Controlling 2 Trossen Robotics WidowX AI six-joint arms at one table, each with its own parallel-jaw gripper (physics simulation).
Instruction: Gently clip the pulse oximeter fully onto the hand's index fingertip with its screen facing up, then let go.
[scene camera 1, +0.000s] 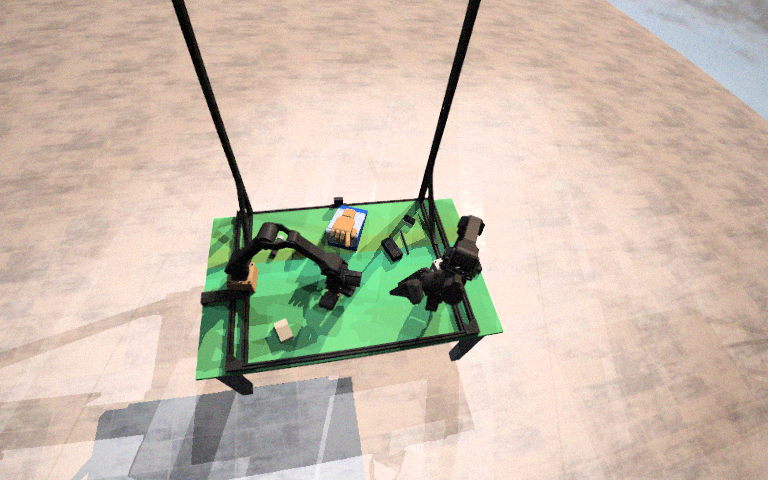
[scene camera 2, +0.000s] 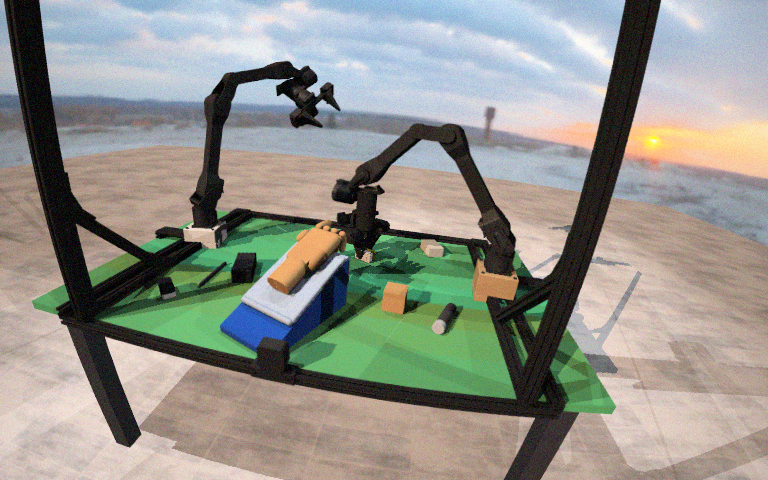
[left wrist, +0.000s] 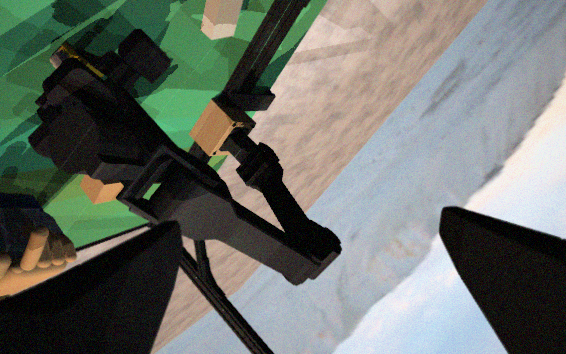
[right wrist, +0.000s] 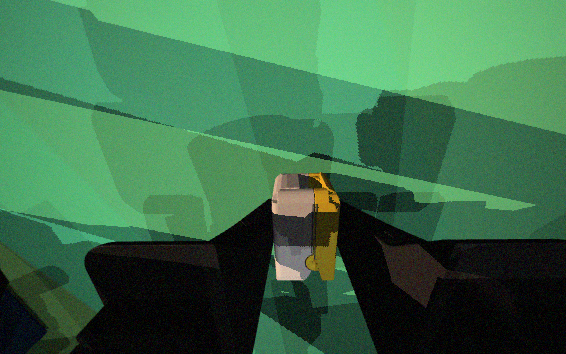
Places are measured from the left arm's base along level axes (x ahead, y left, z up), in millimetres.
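Pixels of known places: left gripper, fingertip midpoint: (scene camera 1: 393, 288) (scene camera 2: 331, 118) (left wrist: 311, 227); right gripper, fingertip midpoint: (scene camera 1: 334, 295) (scene camera 2: 362, 256) (right wrist: 302, 205); left arm's base, origin of the base link: (scene camera 2: 205, 224); right arm's base, origin of the base link: (scene camera 1: 240, 273) (scene camera 2: 497, 269) (left wrist: 233, 139).
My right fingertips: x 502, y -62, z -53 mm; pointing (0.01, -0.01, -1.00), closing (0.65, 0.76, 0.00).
Note:
For each thing: its top centre in the pictures, then the offset to it from my right fingertips. "spot": a spot on its surface instead.
- yellow clip, middle of its top: (right wrist: 307, 245) (left wrist: 84, 74) (scene camera 2: 365, 249) dz +26, dx +6, dy -5 mm
- blue wedge, surface spot: (scene camera 2: 335, 291) spot: dz +49, dx -75, dy -295 mm
- pale block, middle of its top: (left wrist: 228, 16) (scene camera 2: 432, 243) (scene camera 1: 283, 329) dz +24, dx +234, dy +78 mm
- orange block, middle of its top: (left wrist: 110, 192) (scene camera 2: 396, 288) dz +44, dx +62, dy -262 mm
- dark cylinder, middle of its top: (scene camera 2: 446, 312) dz +21, dx +169, dy -322 mm
- black box, middle of its top: (scene camera 2: 244, 261) (scene camera 1: 392, 246) dz +29, dx -319, dy -130 mm
- thin rod, middle of its top: (scene camera 2: 211, 272) dz +3, dx -399, dy -157 mm
- small dark block, middle of its top: (scene camera 2: 165, 281) (scene camera 1: 409, 218) dz +26, dx -470, dy -258 mm
The pulse oximeter, a small white and yellow clip (scene camera 2: 367, 256) (left wrist: 62, 55) (right wrist: 295, 205), is on its side, its white and yellow halves side by side in the right wrist view; its screen does not show. My right gripper (right wrist: 302, 205) points down and is shut on it, a finger against each half. Whether it touches the table is unclear. The tan hand (scene camera 1: 344, 221) (scene camera 2: 312, 251) lies on a white pad on a blue wedge (scene camera 2: 335, 291); one finger (scene camera 1: 349, 240) extends. In scene camera 2 its fingers are left of my right gripper. My left gripper (scene camera 2: 329, 117) is open and empty, high up.
A pale block (scene camera 1: 282, 330) (scene camera 2: 433, 249) (left wrist: 220, 20) lies near a table edge. An orange block (scene camera 2: 394, 298) and a dark cylinder (scene camera 2: 445, 316) lie right of the wedge in scene camera 2. A black box (scene camera 1: 391, 249) (scene camera 2: 244, 267), thin rod (scene camera 2: 212, 273) and small dark block (scene camera 2: 167, 288) lie left of it.

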